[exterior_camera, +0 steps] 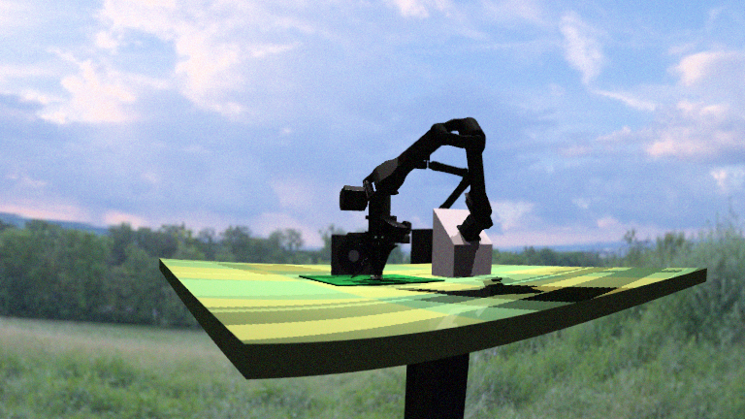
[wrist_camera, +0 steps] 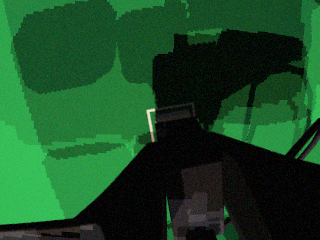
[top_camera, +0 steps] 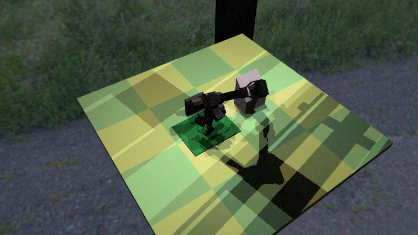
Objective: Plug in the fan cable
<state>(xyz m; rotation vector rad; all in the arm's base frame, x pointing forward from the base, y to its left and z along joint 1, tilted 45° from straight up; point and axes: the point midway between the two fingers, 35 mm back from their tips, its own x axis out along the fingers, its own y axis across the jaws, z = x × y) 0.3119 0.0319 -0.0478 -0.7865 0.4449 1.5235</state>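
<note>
Right now my gripper tip is 10 mm to the left of the black plug and 10 mm below it. Round my gripper tip: green board (40 mm below, 30 mm ahead); black fan (140 mm to the right, 40 mm above).
</note>
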